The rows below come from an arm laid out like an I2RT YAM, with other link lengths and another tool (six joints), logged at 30 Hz.
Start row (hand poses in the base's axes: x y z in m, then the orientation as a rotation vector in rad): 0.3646 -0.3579 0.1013 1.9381 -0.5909 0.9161
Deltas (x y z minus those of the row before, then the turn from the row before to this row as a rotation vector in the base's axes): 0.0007 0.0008 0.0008 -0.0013 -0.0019 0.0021; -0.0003 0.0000 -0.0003 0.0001 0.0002 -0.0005; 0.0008 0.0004 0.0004 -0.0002 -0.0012 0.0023; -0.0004 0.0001 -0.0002 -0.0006 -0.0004 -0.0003; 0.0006 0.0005 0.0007 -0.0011 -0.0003 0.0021; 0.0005 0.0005 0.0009 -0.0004 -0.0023 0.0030; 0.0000 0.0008 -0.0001 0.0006 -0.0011 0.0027; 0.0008 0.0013 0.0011 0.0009 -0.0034 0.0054; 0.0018 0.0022 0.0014 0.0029 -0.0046 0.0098; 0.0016 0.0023 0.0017 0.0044 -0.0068 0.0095; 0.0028 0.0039 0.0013 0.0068 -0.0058 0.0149; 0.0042 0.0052 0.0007 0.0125 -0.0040 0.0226; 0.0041 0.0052 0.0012 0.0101 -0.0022 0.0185; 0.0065 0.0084 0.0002 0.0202 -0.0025 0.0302
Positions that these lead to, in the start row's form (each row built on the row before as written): 0.3653 -0.3571 0.1021 1.9372 -0.5893 0.9195; 0.3650 -0.3571 0.1018 1.9371 -0.5897 0.9190; 0.3658 -0.3567 0.1022 1.9375 -0.5882 0.9217; 0.3654 -0.3566 0.1020 1.9367 -0.5884 0.9220; 0.3660 -0.3561 0.1027 1.9366 -0.5860 0.9238; 0.3665 -0.3556 0.1036 1.9368 -0.5844 0.9281; 0.3665 -0.3548 0.1035 1.9382 -0.5829 0.9308; 0.3673 -0.3535 0.1046 1.9402 -0.5804 0.9375; 0.3691 -0.3513 0.1060 1.9455 -0.5757 0.9480; 0.3707 -0.3490 0.1077 1.9512 -0.5733 0.9604; 0.3735 -0.3451 0.1090 1.9618 -0.5667 0.9748; 0.3777 -0.3399 0.1097 1.9816 -0.5552 0.9916; 0.3818 -0.3347 0.1109 1.9981 -0.5450 1.0042; 0.3883 -0.3263 0.1111 2.0286 -0.5297 1.0234
